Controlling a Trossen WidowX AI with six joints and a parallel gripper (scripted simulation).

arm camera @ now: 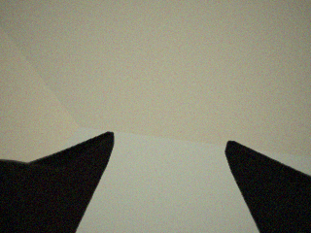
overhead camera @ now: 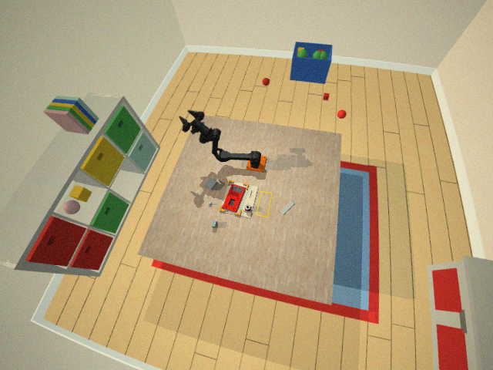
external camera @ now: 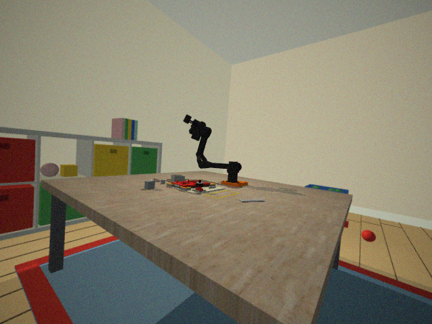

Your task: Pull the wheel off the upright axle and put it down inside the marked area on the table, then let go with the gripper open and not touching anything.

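The dark wheel lies 32 cm ahead of my gripper tip, 54 cm to the left of it and 42 cm below it. From my gripper tip the other things lie so: flat grey bar 21 cm ahead, 80 cm to the left, 46 cm below.
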